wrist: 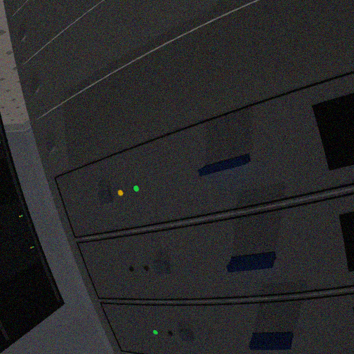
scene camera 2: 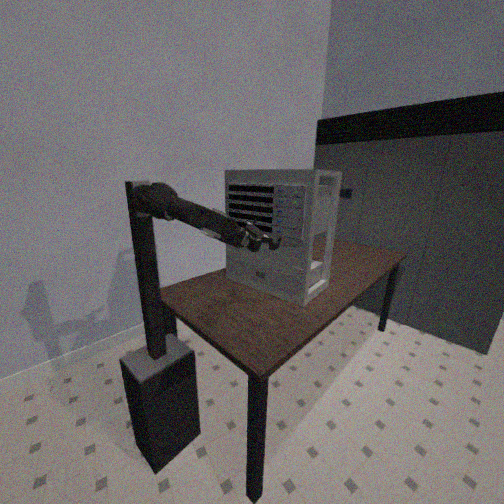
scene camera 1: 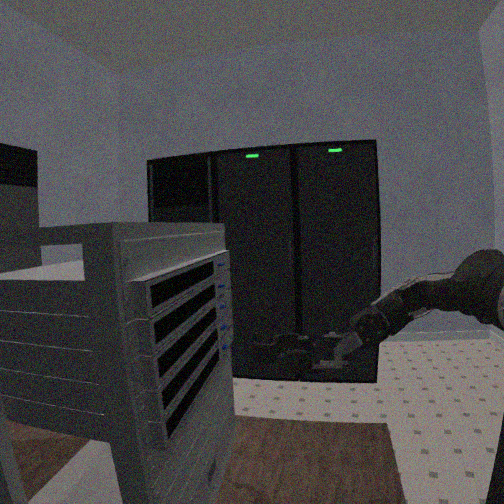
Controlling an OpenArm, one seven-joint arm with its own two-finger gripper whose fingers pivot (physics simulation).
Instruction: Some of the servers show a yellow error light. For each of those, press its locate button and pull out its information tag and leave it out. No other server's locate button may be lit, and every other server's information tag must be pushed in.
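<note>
A grey rack (scene camera 1: 192, 430) (scene camera 2: 240, 267) holds several stacked servers. The wrist view is upside down. There the lowest server (wrist: 165, 175) shows a yellow light (wrist: 120, 192) and a green light (wrist: 136, 188), with an unlit square button (wrist: 105, 194) beside them. The server above it has two dark lights and an unlit button (wrist: 161, 265). The third server has one green light (wrist: 155, 332) and an unlit button (wrist: 186, 332). Their blue tags (wrist: 225, 165) (wrist: 251, 262) (wrist: 271, 340) look similarly seated. The upper servers' lights are unreadable. My gripper (scene camera 1: 269, 350) (scene camera 2: 275, 243) is open before the rack's lower front, apart from it.
The rack stands on a brown table (scene camera 1: 310, 450) (scene camera 2: 220, 310). Blank panels lie below the servers. Tall black cabinets (scene camera 1: 255, 240) with green lights stand along the wall. The arm (scene camera 1: 425, 295) (scene camera 2: 200, 215) reaches in from its post (scene camera 2: 147, 280).
</note>
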